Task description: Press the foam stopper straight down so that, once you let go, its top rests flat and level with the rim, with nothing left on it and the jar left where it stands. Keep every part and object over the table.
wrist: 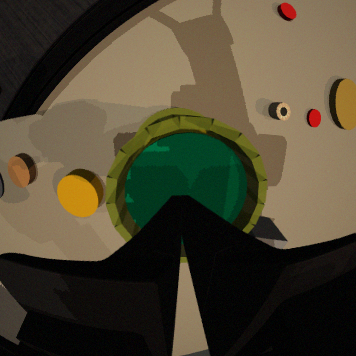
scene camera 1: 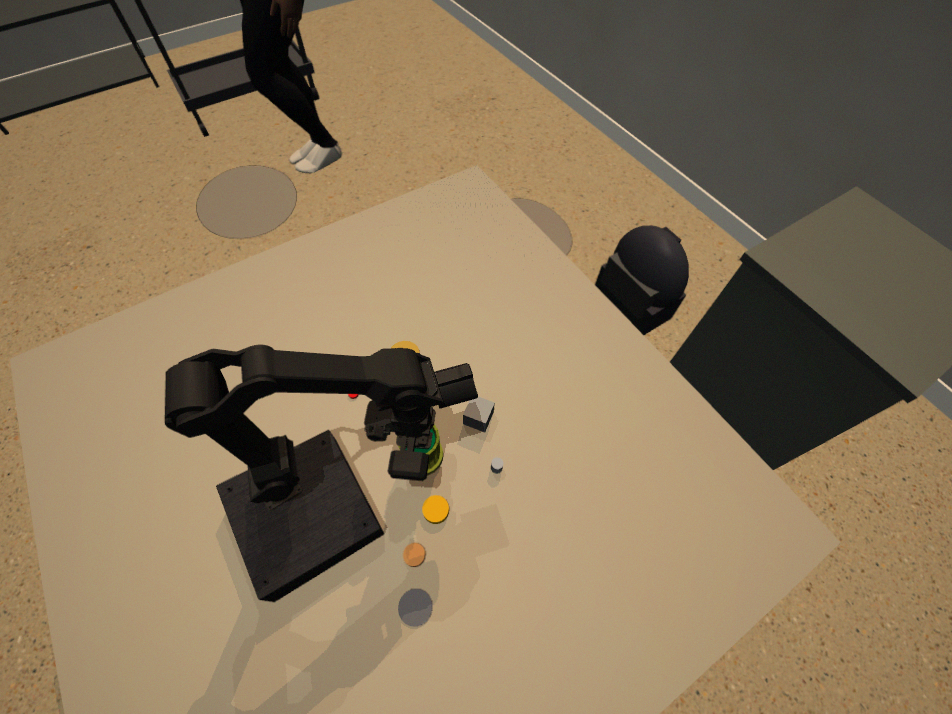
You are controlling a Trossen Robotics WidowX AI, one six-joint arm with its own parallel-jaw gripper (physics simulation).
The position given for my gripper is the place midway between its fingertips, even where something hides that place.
My gripper shows in the wrist view (179, 203) and in scene camera 1 (420, 441). A grey block shows in the wrist view (264, 229) and in scene camera 1 (478, 413).
